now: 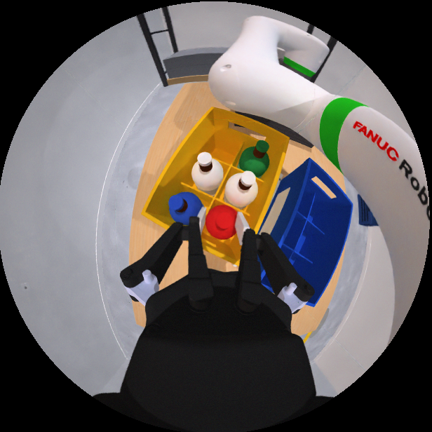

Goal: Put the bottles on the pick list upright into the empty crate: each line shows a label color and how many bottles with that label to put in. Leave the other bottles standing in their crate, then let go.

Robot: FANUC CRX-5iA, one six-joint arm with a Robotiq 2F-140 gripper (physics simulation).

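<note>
The yellow crate (pixel 187 152) holds a green bottle (pixel 254 164), one white bottle (pixel 207 177), another white bottle (pixel 240 193), a blue bottle (pixel 183 212) and a red bottle (pixel 220 222), each standing in its compartment. The blue crate (pixel 338 220) to the right has dividers, and no bottle shows in it. My gripper (pixel 220 216) is open partway over the yellow crate's near side. Its pale fingertips stand on either side of the red bottle, the left one close to the blue bottle. The fingers hide part of the near compartments. The pick list does not show.
Both crates stand on a wooden table (pixel 156 175). The white robot arm (pixel 280 92) arches over the back and right. A black rack (pixel 151 49) stands behind the table. Part of another blue crate (pixel 367 211) shows beyond the table's right side.
</note>
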